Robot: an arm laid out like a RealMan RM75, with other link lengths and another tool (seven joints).
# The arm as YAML. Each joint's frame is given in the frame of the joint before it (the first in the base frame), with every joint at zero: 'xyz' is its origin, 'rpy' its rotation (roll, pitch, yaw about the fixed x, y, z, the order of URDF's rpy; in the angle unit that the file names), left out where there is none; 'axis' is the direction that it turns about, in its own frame. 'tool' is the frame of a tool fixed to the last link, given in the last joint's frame.
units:
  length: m
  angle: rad
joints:
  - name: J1
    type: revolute
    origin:
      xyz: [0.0, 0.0, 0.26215]
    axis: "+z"
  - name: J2
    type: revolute
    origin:
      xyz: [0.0, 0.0, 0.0]
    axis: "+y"
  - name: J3
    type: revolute
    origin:
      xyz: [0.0, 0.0, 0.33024]
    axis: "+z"
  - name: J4
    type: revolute
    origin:
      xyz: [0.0, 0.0, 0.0]
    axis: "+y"
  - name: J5
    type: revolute
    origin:
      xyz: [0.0, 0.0, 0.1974]
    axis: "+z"
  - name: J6
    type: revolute
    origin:
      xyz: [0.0, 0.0, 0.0]
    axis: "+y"
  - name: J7
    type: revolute
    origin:
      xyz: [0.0, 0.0, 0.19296]
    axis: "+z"
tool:
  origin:
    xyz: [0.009, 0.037, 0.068]
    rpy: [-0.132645, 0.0, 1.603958]
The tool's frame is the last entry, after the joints.
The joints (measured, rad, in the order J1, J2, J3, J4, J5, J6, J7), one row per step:
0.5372 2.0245 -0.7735 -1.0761 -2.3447 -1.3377 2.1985
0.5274 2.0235 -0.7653 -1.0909 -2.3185 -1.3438 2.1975
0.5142 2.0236 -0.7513 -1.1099 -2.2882 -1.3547 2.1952
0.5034 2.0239 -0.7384 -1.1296 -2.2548 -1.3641 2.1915
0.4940 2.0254 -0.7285 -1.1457 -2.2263 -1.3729 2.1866
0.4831 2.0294 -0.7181 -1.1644 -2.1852 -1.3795 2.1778
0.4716 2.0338 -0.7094 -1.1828 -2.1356 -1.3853 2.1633
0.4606 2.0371 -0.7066 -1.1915 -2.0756 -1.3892 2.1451
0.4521 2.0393 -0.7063 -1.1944 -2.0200 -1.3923 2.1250
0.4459 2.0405 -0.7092 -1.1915 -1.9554 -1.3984 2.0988
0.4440 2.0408 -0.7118 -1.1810 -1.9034 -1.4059 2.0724
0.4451 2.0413 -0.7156 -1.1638 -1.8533 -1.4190 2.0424
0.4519 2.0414 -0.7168 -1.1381 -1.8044 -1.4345 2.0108
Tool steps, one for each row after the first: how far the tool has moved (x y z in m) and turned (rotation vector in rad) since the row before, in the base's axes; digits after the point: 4 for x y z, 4 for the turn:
-0.0035 0.0003 0.0054 0.0178 0.0204 0.0067
-0.0037 -0.0007 0.0068 0.0210 0.0255 0.0070
-0.0056 0.0003 0.0072 0.0229 0.0253 0.0132
-0.0049 -0.0006 0.0052 0.0170 0.0210 0.0132
-0.0079 -0.0001 0.0059 0.0239 0.0290 0.0217
-0.0096 -0.0003 0.0064 0.0262 0.0310 0.0302
-0.0112 -0.0010 0.0051 0.0224 0.0378 0.0351
-0.0102 -0.0011 0.0042 0.0184 0.0334 0.0345
-0.0126 -0.0018 0.0039 0.0155 0.0380 0.0442
-0.0102 -0.0018 0.0021 0.0082 0.0310 0.0384
-0.0106 -0.0030 0.0002 0.0006 0.0312 0.0417
-0.0113 -0.0024 -0.0001 -0.0018 0.0351 0.0425

